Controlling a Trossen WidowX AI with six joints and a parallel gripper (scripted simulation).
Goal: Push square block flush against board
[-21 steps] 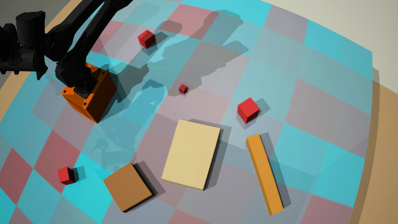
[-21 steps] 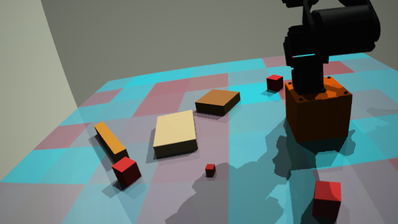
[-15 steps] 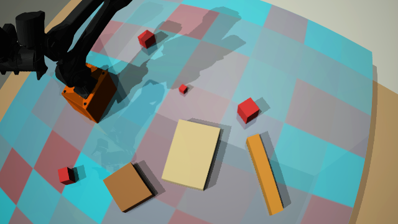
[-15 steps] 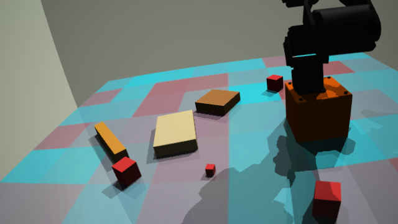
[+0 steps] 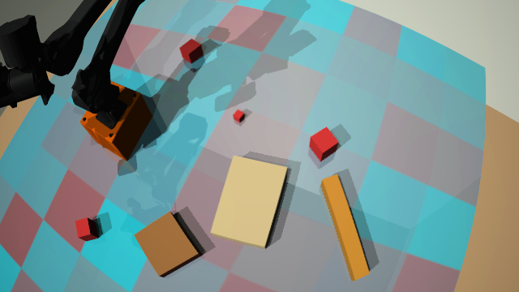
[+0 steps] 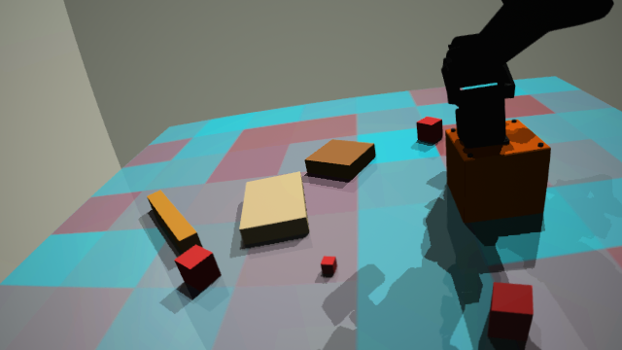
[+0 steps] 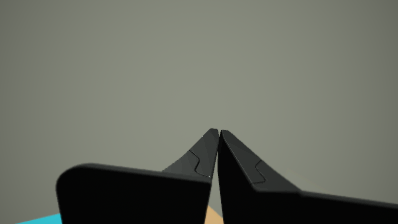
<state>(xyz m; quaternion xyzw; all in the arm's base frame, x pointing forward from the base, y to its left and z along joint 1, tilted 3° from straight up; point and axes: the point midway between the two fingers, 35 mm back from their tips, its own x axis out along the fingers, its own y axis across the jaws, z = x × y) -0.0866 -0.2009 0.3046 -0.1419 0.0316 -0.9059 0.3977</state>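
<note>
My gripper tip is 430 mm short of the board, 240 mm to the right of it and 400 mm above it. The rest, counted from my gripper tip: long orange bar: 620 mm ahead, 270 mm to the left, 400 mm below; then brown square block: 340 mm ahead, 70 mm to the left, 400 mm below.
</note>
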